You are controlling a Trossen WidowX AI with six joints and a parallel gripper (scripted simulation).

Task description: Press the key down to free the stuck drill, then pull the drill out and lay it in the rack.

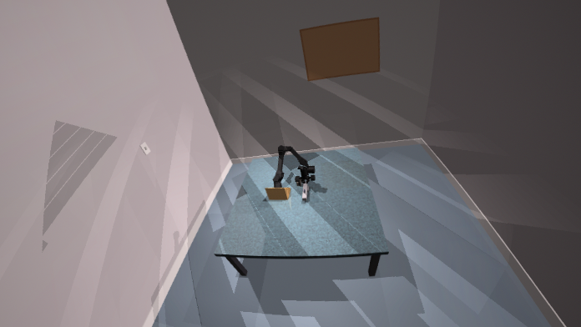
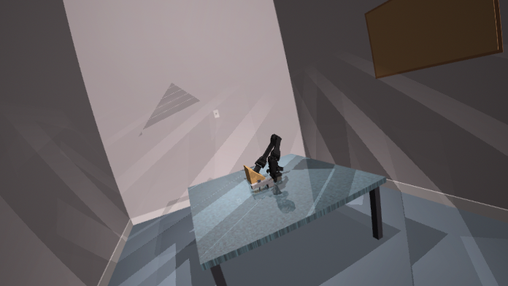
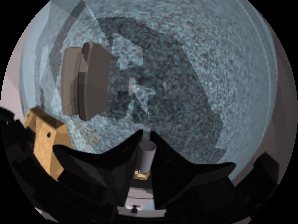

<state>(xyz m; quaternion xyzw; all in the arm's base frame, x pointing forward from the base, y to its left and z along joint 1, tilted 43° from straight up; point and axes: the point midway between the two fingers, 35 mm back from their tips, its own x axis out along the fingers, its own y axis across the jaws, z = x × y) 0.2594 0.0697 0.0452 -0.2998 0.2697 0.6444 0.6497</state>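
The drill lies 50 mm to the right of my gripper tip and 30 mm above it. The rest, counted from my gripper tip: grey holder block 120 mm to the right, 20 mm above; grey-brown block 80 mm behind, 50 mm to the left; blue key 140 mm to the right, 30 mm above.
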